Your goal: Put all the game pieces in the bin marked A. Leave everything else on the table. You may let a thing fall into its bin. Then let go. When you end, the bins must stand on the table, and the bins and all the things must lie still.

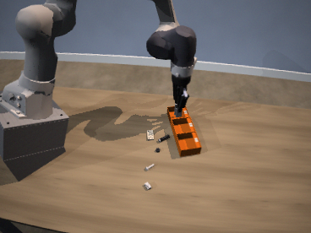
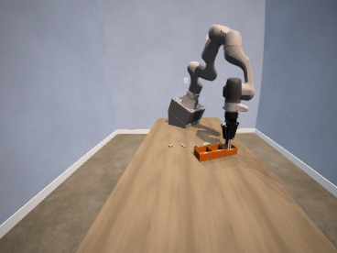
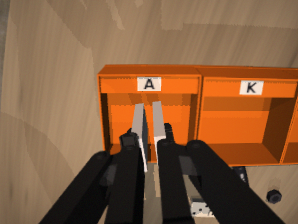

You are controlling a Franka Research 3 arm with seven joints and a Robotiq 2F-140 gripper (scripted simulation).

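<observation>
My gripper is now 80 mm past the white domino, 140 mm to the left of it and 50 mm above it. The rest, counted from my hand: orange bin: 40 mm ahead, 70 mm to the right, 30 mm below; black nut: 20 mm behind, 200 mm to the right, 50 mm below; black cylinder: 20 mm behind, 140 mm to the right, 50 mm below.
</observation>
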